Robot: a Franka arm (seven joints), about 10 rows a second.
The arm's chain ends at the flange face. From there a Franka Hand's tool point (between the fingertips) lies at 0.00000 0.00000 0.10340 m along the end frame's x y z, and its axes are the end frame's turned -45 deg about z.
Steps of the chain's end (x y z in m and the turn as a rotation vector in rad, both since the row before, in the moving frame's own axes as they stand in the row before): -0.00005 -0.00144 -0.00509 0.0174 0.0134 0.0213; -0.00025 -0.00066 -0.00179 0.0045 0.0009 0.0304; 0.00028 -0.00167 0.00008 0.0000 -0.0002 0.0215; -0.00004 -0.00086 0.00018 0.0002 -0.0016 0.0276; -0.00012 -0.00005 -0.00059 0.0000 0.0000 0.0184; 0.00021 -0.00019 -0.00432 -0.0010 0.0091 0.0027; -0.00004 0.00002 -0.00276 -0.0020 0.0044 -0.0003; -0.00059 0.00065 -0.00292 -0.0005 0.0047 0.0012; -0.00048 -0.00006 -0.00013 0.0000 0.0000 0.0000; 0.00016 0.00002 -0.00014 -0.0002 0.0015 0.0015
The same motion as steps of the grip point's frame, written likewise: 0.00324 -0.00132 -0.00511 0.0028 0.0218 0.0213; 0.00069 -0.00090 -0.00179 0.0025 0.0038 0.0304; 0.00136 -0.00100 0.00008 0.0001 -0.0001 0.0215; 0.00048 -0.00077 0.00018 0.0013 -0.0010 0.0276; -0.00005 -0.00012 -0.00059 0.0000 0.0000 0.0184; 0.00087 0.00075 -0.00432 -0.0071 0.0057 0.0027; 0.00013 0.00045 -0.00276 -0.0045 0.0017 -0.0003; -0.00057 0.00042 -0.00292 -0.0037 0.0030 0.0012; -0.00030 -0.00038 -0.00013 0.0000 0.0000 0.0000; 0.00019 0.00025 -0.00014 -0.0012 0.0009 0.0015
